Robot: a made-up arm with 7 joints. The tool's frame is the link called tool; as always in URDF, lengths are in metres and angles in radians.
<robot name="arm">
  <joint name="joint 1" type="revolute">
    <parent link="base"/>
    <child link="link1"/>
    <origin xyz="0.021 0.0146 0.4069"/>
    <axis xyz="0 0 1"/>
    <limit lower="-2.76" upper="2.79"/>
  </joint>
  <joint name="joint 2" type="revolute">
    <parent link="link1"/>
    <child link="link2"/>
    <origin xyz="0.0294 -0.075 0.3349"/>
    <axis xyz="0 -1 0"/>
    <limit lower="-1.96" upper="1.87"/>
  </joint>
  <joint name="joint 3" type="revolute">
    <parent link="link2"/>
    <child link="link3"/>
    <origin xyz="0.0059 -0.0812 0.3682"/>
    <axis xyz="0 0 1"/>
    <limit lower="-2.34" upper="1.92"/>
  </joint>
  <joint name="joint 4" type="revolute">
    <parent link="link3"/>
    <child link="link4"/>
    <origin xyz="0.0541 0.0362 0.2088"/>
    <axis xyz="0 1 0"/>
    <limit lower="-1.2" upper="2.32"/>
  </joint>
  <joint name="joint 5" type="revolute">
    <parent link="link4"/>
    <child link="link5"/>
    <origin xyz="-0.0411 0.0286 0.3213"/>
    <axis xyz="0 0 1"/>
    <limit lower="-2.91" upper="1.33"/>
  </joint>
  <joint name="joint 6" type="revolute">
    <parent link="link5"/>
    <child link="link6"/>
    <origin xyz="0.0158 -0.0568 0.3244"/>
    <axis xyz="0 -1 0"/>
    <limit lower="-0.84" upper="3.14"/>
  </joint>
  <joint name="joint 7" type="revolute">
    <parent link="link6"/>
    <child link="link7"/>
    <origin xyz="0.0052 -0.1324 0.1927"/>
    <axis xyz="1 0 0"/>
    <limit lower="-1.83" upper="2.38"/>
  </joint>
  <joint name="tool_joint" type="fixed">
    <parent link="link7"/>
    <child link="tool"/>
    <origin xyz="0.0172 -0.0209 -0.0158" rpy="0 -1.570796 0"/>
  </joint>
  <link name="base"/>
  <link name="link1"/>
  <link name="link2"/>
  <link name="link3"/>
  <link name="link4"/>
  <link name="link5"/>
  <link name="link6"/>
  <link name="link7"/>
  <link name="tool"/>
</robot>
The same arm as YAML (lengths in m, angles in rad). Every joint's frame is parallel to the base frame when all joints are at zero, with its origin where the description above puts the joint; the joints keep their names.
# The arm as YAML. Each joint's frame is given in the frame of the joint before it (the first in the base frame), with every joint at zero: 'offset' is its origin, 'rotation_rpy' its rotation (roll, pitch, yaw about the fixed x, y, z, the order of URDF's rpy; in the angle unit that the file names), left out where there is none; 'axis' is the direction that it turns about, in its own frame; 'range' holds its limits. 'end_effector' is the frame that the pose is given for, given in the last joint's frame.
length_unit: m
angle_unit: rad
chain:
  - id: joint 1
    offset: [0.021, 0.0146, 0.4069]
    axis: "+z"
    range: [-2.76, 2.79]
  - id: joint 2
    offset: [0.0294, -0.075, 0.3349]
    axis: "-y"
    range: [-1.96, 1.87]
  - id: joint 3
    offset: [0.0059, -0.0812, 0.3682]
    axis: "+z"
    range: [-2.34, 1.92]
  - id: joint 4
    offset: [0.0541, 0.0362, 0.2088]
    axis: "+y"
    range: [-1.2, 2.32]
  - id: joint 5
    offset: [-0.0411, 0.0286, 0.3213]
    axis: "+z"
    range: [-2.91, 1.33]
  - id: joint 6
    offset: [0.0158, -0.0568, 0.3244]
    axis: "-y"
    range: [-0.84, 3.14]
  - id: joint 7
    offset: [0.0052, -0.1324, 0.1927]
    axis: "+x"
    range: [-1.83, 2.38]
end_effector:
  offset: [0.0172, -0.0209, -0.0158]
  rotation_rpy: [0.0, -1.5708, 0.0]

